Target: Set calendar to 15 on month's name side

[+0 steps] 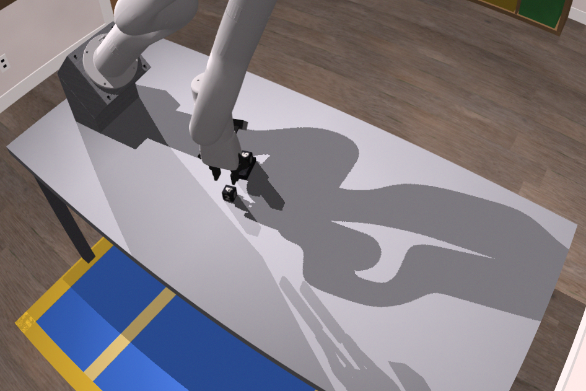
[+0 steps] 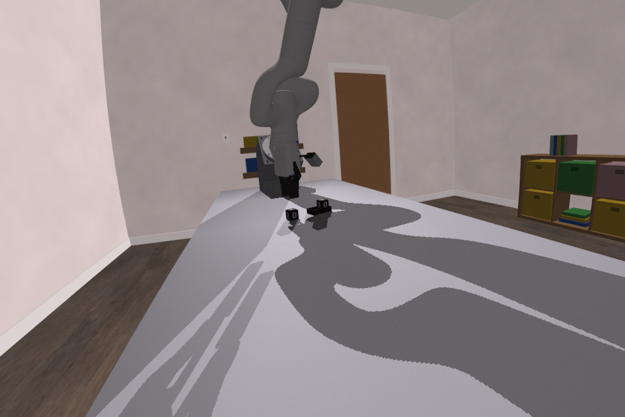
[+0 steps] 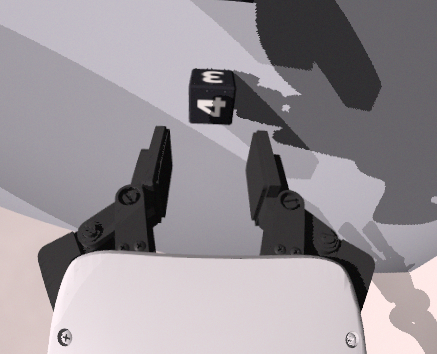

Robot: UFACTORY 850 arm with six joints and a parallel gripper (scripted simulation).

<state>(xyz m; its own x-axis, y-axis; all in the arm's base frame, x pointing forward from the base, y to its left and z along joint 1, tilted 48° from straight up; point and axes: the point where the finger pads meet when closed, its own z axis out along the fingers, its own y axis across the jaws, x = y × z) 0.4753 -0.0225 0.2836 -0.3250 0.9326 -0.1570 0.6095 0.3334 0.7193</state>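
My gripper is now 80 mm above the black number cube. The rest, counted from my hand: black tray 50 mm behind, 100 mm to the left, 80 mm below.
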